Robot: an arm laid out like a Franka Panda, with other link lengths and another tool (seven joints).
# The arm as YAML. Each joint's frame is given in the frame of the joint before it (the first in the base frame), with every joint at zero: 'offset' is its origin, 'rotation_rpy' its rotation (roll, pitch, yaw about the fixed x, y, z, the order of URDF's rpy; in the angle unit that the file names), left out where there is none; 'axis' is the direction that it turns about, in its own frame. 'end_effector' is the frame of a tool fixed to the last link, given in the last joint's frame.
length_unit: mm
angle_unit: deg
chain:
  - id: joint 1
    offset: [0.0, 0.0, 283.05]
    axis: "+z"
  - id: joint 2
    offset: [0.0, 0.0, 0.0]
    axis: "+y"
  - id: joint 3
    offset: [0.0, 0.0, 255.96]
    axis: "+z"
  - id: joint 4
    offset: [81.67, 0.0, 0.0]
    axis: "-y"
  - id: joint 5
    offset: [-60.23, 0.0, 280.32]
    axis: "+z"
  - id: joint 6
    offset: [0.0, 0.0, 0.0]
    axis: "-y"
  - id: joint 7
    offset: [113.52, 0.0, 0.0]
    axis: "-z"
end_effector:
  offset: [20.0, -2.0, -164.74]
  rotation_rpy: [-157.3, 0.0, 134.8]
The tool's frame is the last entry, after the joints.
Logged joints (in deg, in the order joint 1, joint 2, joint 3, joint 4, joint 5, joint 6, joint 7), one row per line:
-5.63 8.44 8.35 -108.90 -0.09 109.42 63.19
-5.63 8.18 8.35 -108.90 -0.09 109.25 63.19
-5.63 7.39 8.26 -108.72 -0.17 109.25 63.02
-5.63 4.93 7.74 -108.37 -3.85 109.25 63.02
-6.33 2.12 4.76 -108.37 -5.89 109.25 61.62
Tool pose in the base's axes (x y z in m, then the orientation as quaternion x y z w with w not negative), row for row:
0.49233 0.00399 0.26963 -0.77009 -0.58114 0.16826 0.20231
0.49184 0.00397 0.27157 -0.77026 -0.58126 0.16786 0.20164
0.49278 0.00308 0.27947 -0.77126 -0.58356 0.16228 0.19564
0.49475 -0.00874 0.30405 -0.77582 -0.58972 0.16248 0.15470
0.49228 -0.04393 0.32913 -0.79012 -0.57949 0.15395 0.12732
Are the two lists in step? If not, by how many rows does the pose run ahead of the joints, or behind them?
They are in step.
